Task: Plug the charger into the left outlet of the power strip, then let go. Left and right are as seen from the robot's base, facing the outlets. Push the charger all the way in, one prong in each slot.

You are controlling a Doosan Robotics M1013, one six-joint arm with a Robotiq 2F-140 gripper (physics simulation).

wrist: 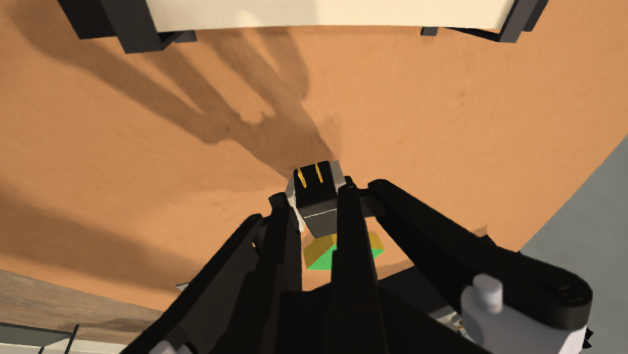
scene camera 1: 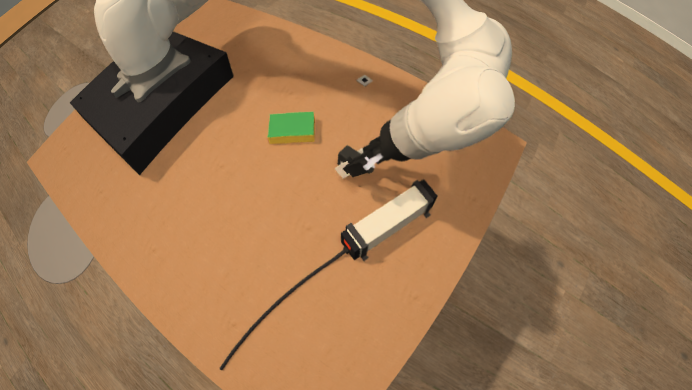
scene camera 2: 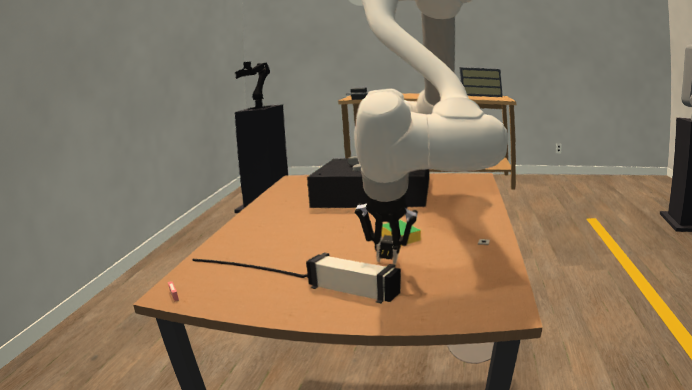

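Pixels of known places: gripper, fingertip midpoint: (wrist: 318,179) (scene camera 1: 345,167) (scene camera 2: 387,258); arm's base, origin of the base link: (scene camera 1: 152,69).
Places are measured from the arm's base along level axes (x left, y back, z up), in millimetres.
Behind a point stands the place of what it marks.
Note:
My gripper (scene camera 1: 351,165) {x 158, y -578, z -82 mm} (scene camera 2: 387,254) {x 158, y -578, z -82 mm} (wrist: 318,179) {x 158, y -578, z -82 mm} is shut on the black charger (scene camera 2: 386,248) {x 166, y -614, z -40 mm} (wrist: 320,192) {x 162, y -614, z -35 mm}, with a finger on each side. In the wrist view the charger's two gold prongs point toward the power strip. The power strip (scene camera 1: 392,217) {x 119, y -736, z -34 mm} (scene camera 2: 347,277) {x 121, y -752, z -52 mm} (wrist: 320,14) {x 144, y -715, z -34 mm}, a cream bar with black end brackets, stands on the table across from the charger and apart from it. The charger is above the table on the robot base's side of the strip. The strip's outlet face and slots do not show in any view.
A green and yellow sponge (scene camera 1: 291,127) {x 144, y -427, z -62 mm} (scene camera 2: 410,233) {x 185, y -453, z -64 mm} (wrist: 320,257) {x 184, y -455, z -62 mm} lies behind the gripper, toward the black robot base (scene camera 1: 175,115) {x -34, y -177, z -36 mm} (scene camera 2: 335,187) {x -112, y -189, z -24 mm}. A black cable (scene camera 1: 280,300) {x -140, y -684, z -84 mm} (scene camera 2: 245,266) {x -169, y -686, z -88 mm} runs from the strip's end. A small pink object (scene camera 2: 173,291) {x -239, y -913, z -68 mm} lies near a table corner. A small square marker (scene camera 1: 365,80) {x 385, y -438, z -88 mm} (scene camera 2: 483,242) {x 384, y -444, z -87 mm} lies on the table.

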